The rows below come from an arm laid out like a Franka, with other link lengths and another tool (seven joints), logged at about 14 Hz.
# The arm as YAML. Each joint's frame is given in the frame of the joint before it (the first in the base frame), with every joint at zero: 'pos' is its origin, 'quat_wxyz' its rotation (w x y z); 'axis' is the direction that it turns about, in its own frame. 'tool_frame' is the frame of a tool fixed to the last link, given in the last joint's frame.
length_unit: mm
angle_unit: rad
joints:
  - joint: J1
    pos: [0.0, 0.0, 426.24]
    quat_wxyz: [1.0, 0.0, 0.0, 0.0]
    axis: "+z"
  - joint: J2
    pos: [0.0, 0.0, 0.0]
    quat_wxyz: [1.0, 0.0, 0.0, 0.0]
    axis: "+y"
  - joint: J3
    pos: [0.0, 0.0, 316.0]
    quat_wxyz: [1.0, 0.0, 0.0, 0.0]
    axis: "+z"
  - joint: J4
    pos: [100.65, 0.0, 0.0]
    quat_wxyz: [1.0, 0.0, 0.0, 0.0]
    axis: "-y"
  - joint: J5
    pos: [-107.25, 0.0, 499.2]
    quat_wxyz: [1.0, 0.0, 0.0, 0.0]
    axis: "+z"
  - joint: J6
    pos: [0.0, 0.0, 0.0]
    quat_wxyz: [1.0, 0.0, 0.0, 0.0]
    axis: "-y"
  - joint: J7
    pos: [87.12, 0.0, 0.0]
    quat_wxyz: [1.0, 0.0, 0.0, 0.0]
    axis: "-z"
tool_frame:
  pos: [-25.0, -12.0, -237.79]
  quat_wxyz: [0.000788, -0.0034, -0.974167, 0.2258]
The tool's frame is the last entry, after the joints.
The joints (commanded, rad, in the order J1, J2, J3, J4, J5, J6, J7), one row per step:
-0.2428, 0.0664, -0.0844, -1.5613, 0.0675, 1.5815, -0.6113
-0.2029, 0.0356, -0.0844, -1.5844, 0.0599, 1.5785, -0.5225
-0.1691, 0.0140, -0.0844, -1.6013, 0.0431, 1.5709, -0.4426
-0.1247, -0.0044, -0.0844, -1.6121, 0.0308, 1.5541, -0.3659
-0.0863, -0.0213, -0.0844, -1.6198, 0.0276, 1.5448, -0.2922
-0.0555, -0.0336, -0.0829, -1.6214, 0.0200, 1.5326, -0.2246
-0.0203, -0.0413, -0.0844, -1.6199, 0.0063, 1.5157, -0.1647
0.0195, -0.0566, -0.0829, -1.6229, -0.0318, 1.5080, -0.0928
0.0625, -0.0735, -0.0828, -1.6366, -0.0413, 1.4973, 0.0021
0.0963, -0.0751, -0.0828, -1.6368, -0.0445, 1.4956, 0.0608
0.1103, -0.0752, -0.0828, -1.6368, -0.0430, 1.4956, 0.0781
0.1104, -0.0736, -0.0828, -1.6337, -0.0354, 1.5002, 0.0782
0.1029, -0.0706, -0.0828, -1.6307, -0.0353, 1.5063, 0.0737
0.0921, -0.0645, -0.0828, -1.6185, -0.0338, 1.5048, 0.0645
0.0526, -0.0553, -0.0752, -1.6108, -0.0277, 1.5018, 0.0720
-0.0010, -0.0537, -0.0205, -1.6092, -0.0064, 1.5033, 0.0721
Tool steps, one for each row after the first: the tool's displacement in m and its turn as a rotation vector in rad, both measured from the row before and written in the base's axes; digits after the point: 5 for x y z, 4 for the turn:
-0.00234, 0.02833, 0.00791, -0.0082, 0.0033, -0.0482
-0.00367, 0.02153, 0.00478, -0.0158, 0.0116, -0.0448
-0.00312, 0.02915, 0.00540, -0.0113, 0.0150, -0.0310
-0.00220, 0.02646, 0.00635, -0.0052, 0.0034, -0.0348
-0.00290, 0.02102, 0.00657, -0.0097, 0.0048, -0.0347
-0.00335, 0.02004, 0.00512, -0.0154, 0.0106, -0.0256
-0.00383, 0.01883, 0.00833, -0.0415, -0.0017, -0.0305
-0.00672, 0.02708, 0.00272, -0.0138, 0.0052, -0.0519
-0.00056, 0.02169, 0.00085, -0.0070, -0.0018, -0.0248
-0.00008, 0.00949, 0.00003, 0.0004, -0.0007, -0.0032
0.00177, 0.00197, 0.00077, 0.0076, -0.0059, 0.0002
0.00244, -0.00466, 0.00007, 0.0003, -0.0060, -0.0028
0.00235, -0.00654, 0.00278, 0.0015, -0.0043, -0.0017
0.00125, -0.01818, -0.00176, 0.0046, 0.0042, -0.0394
0.00100, 0.00636, -0.00021, 0.0182, -0.0020, 0.0013

